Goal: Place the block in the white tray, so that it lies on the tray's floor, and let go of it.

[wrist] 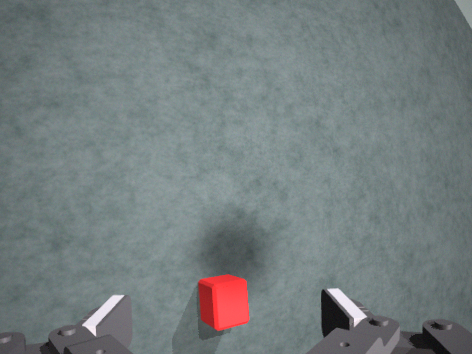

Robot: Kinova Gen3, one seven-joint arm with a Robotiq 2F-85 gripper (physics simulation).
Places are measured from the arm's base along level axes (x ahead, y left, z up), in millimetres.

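Pixels of known places: gripper, between the fingertips: (226,314).
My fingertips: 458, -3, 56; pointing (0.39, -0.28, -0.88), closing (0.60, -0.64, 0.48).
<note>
Behind a point stands the place of what it marks, as x, y, z.
A red block (230,303) {475, -47, -23} shows at the bottom centre of the wrist view, on the grey-green table top (225,125) {585, 35, -51}, with a shadow at its lower left. My gripper (226,314) {458, -3, 56} is open, its two fingers wide apart at the lower left and lower right. The block appears between the two fingers in the picture, somewhat nearer the left one, and touches neither. It looks smaller and farther off than the fingertips, so the fingers seem to be above it; how far above is hard to tell. The white tray does not show in this view.
A soft dark round shadow lies on the table top just above the block in the picture. A curved edge of the table top crosses the upper right corner, with a paler surface beyond it.
</note>
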